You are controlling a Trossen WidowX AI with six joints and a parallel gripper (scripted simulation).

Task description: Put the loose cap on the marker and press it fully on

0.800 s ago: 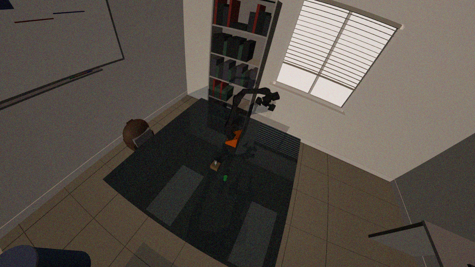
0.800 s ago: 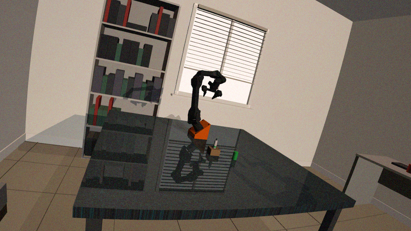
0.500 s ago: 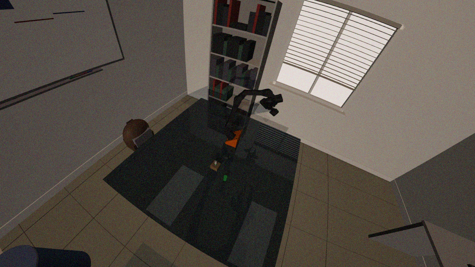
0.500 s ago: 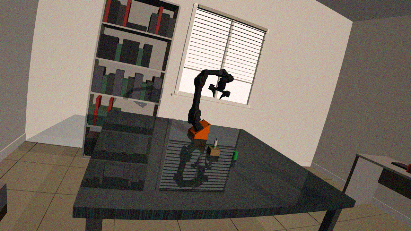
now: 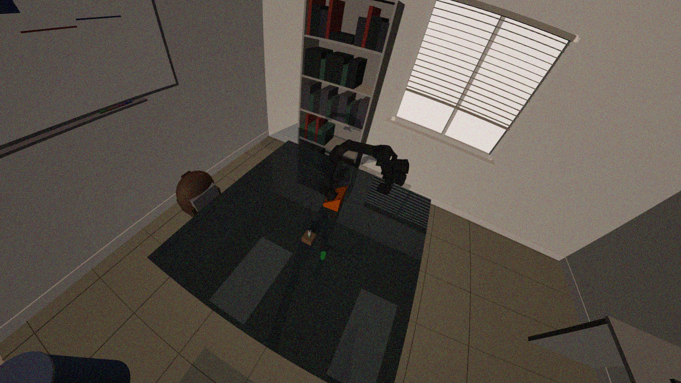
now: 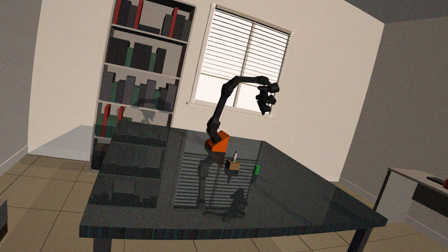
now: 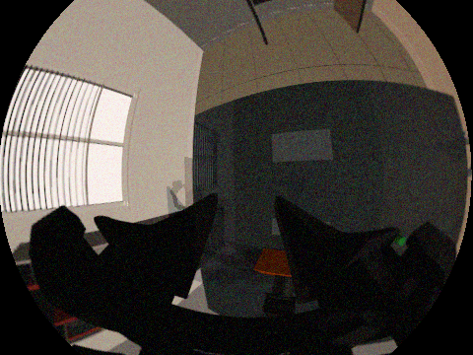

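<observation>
My gripper tip is 420 mm short of the green cap, 270 mm above it and 160 mm to the left of it. Round my gripper tip: tan holder block (370 mm ahead, 280 mm to the right, 280 mm below).
</observation>
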